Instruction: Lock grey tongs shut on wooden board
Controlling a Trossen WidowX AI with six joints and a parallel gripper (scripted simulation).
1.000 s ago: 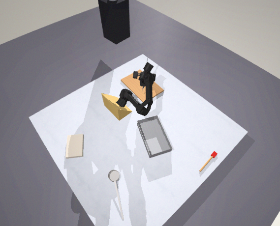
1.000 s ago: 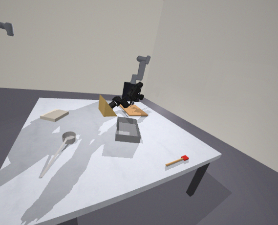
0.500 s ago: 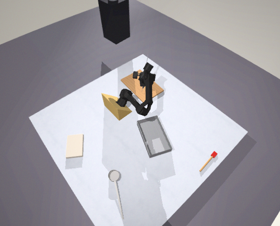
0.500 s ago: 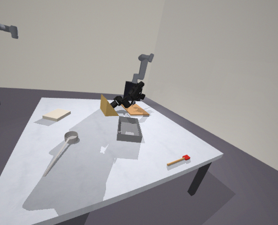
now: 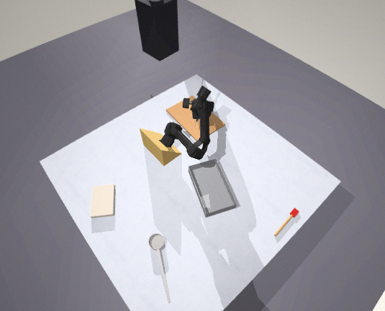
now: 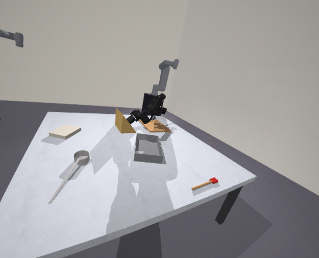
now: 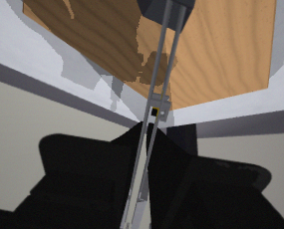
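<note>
My gripper tip is 14 cm above the wooden board, 4 cm past it and 1 cm to the right of it. Round my gripper tip: cream block (80 cm to the right, 13 cm below, 3 cm ahead); grey roasting tin (40 cm ahead, 33 cm to the right, 12 cm below).
</note>
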